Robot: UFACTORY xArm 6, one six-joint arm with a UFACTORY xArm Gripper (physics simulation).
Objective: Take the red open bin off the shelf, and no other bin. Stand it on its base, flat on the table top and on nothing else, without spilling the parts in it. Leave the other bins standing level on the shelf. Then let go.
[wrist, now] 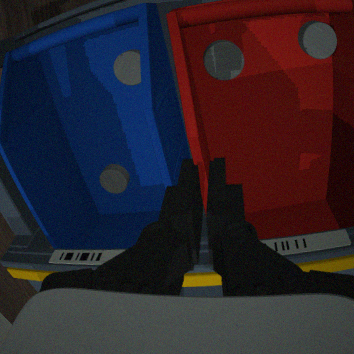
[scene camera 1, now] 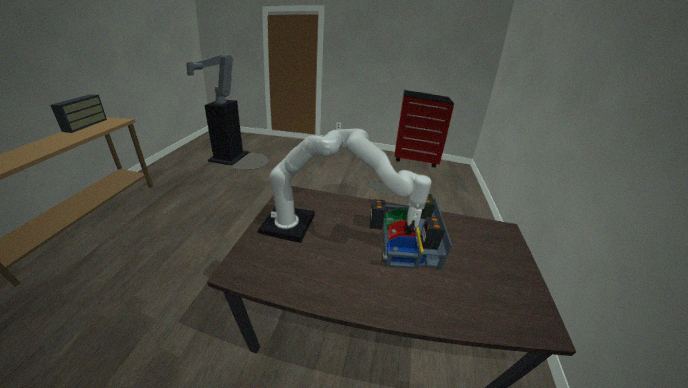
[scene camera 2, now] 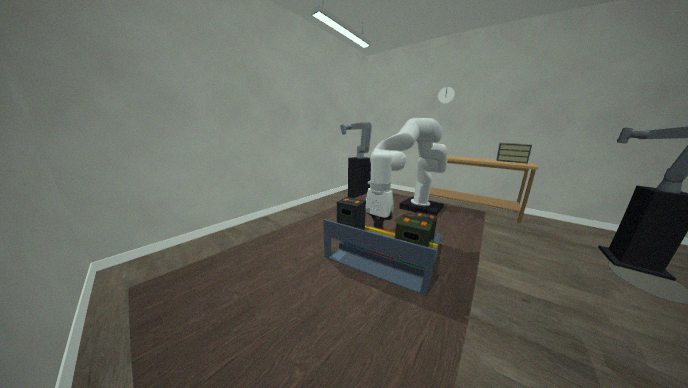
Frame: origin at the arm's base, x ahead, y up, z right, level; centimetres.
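Where they show: gripper, fingertip midpoint: [wrist: 205,182] [scene camera 1: 407,232] [scene camera 2: 378,229]; arm's base, origin of the base link: [scene camera 1: 286,221] [scene camera 2: 420,202].
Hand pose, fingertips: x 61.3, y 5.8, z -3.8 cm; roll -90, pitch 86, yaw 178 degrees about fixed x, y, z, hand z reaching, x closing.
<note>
Things, the pixels of their top centre, and the offset from my fingertips. Level surfaces: height alone.
- red open bin, middle of its top: [wrist: 302,189] [scene camera 1: 408,225] dx -0.2, dy +0.7, dz -4.6 cm
- green bin, middle of its top: [scene camera 1: 403,214] dx -3.0, dy -0.7, dz -15.2 cm
- blue bin, middle of its top: [wrist: 81,182] [scene camera 1: 408,243] dx +0.7, dy -0.7, dz +7.0 cm
- yellow strip, middle of its top: [wrist: 294,272] [scene camera 2: 384,231] [scene camera 1: 416,224] dx +3.8, dy +2.4, dz -4.8 cm
- green box, middle of its top: [scene camera 2: 415,221] [scene camera 1: 426,198] dx +6.7, dy +11.1, dz -16.7 cm
- dark box, middle of its top: [scene camera 2: 425,215] [scene camera 1: 379,204] dx -16.6, dy +4.4, dz -13.3 cm
- table, its level: dy -8.8 cm
The red open bin [scene camera 1: 396,230] [wrist: 270,125] sits in the grey-blue shelf [scene camera 1: 446,244] [scene camera 2: 381,242], between the green bin [scene camera 1: 396,216] and the blue bin [scene camera 1: 402,243] [wrist: 80,130]. Grey round parts [wrist: 224,60] lie inside it. In the wrist view its side wall nearest the blue bin runs between my fingertips, and the bin looks slightly turned, with that wall close to the blue bin. My gripper [scene camera 1: 410,230] [scene camera 2: 378,223] [wrist: 205,182] points down and is shut on this thin side wall. The bin's base is hidden, so I cannot tell whether it touches the shelf.
A yellow strip [scene camera 1: 419,240] [scene camera 2: 380,231] [wrist: 202,280] runs along the shelf behind the bins. Dark boxes with orange marks [scene camera 1: 433,234] [scene camera 2: 350,214] and a green box [scene camera 2: 415,230] stand on the shelf's rear part. Another dark box [scene camera 1: 377,215] stands on the table [scene camera 1: 320,280] beside the shelf.
</note>
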